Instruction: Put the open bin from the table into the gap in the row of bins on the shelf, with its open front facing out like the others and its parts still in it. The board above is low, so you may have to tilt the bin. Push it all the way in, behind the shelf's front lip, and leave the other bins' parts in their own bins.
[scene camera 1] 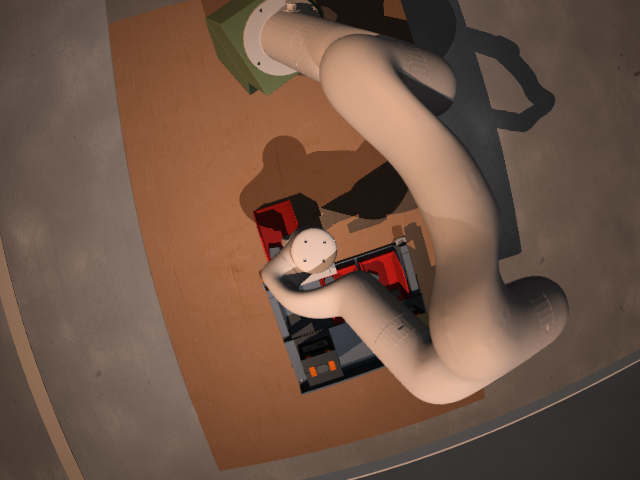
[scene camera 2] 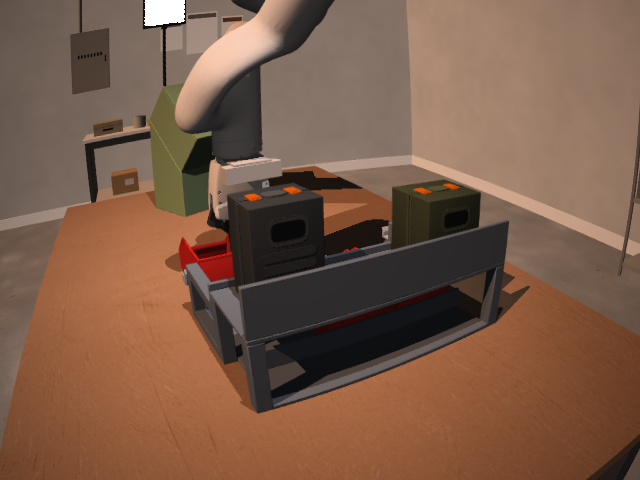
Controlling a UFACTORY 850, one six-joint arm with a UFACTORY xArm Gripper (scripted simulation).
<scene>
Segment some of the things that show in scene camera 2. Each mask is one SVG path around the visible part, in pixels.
The gripper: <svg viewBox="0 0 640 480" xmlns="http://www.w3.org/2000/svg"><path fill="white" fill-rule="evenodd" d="M215 157L214 160L211 160L209 169L208 201L210 212L207 224L210 227L222 229L229 235L231 252L227 194L270 187L269 178L226 186L221 182L221 167L228 166L228 164L219 157Z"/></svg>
A grey shelf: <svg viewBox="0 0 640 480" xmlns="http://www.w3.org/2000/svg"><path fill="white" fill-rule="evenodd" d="M509 220L391 250L391 221L388 222L388 226L382 227L382 237L387 239L388 242L325 256L324 267L238 287L238 293L234 277L211 282L198 263L185 265L186 269L184 272L181 272L185 285L189 286L193 314L224 364L236 361L241 364L246 371L251 405L257 413L262 413L373 377L432 353L496 323L504 272ZM486 272L480 319L457 306L459 288L454 288L410 305L317 334L311 330L372 312Z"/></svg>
An olive box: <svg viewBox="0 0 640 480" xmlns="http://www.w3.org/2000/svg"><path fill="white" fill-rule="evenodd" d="M481 192L447 180L392 187L391 250L478 228Z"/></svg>
</scene>
